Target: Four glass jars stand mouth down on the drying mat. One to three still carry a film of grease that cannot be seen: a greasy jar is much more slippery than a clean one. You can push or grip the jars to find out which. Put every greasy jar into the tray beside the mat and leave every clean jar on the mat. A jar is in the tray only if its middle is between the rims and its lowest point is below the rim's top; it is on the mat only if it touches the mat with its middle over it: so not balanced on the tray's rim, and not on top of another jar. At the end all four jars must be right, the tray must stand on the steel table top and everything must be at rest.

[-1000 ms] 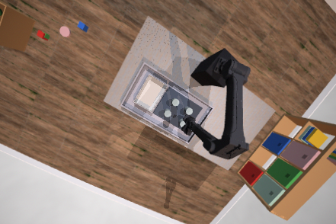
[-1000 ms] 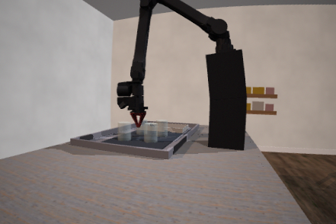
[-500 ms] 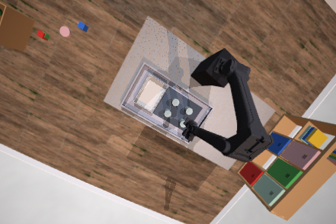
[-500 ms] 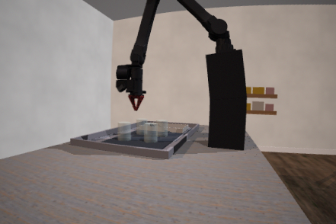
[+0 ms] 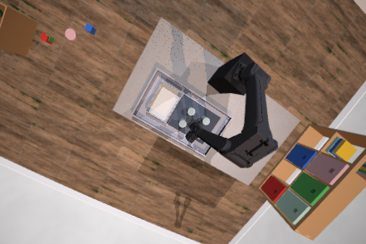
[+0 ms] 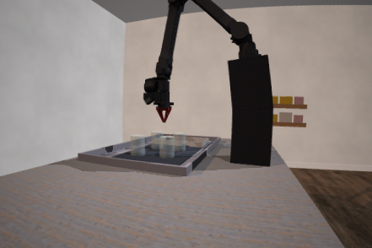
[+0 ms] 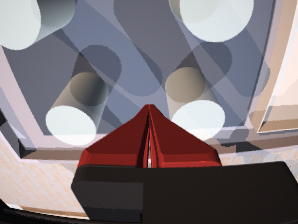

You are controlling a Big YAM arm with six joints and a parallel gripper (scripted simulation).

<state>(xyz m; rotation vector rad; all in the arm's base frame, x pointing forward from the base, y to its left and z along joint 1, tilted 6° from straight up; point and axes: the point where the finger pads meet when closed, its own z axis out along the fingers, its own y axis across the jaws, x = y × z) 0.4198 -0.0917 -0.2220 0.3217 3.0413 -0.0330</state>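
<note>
My hand is 15 cm above the dark drying mat and 3 cm to the right of it. From my hand the other things lie so: pale tray 29 cm to the right, 15 cm below, 5 cm behind.
</note>
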